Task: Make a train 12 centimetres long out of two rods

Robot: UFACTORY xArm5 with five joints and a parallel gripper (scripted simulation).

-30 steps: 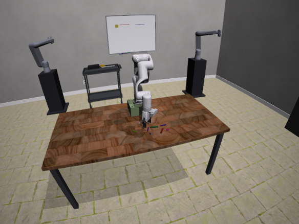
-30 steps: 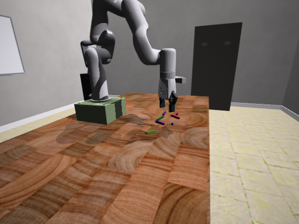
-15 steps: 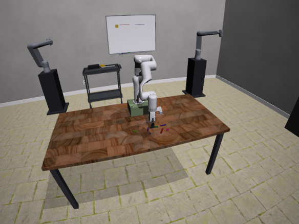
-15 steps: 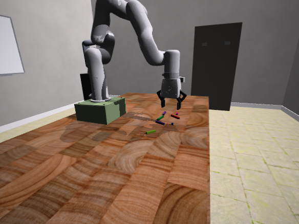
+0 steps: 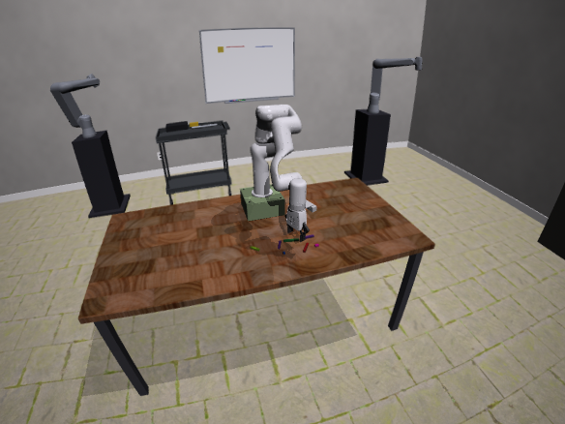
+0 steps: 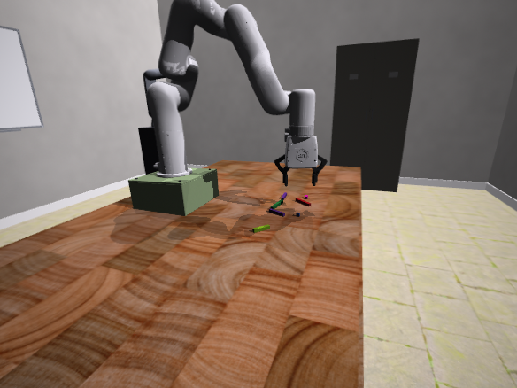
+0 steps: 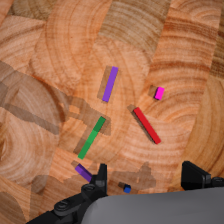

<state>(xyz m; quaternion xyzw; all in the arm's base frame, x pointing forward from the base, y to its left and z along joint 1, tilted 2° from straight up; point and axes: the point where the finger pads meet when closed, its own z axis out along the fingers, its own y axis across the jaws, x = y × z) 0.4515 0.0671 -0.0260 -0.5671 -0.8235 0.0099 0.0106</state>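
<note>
Right now the red rod is 50 mm to the left of my hand and 90 mm below it. Round my hand: green rod (80 mm behind, 90 mm below); magenta rod (110 mm to the left, 90 mm below); small blue rod (10 mm ahead, 70 mm to the right, 90 mm below).
</note>
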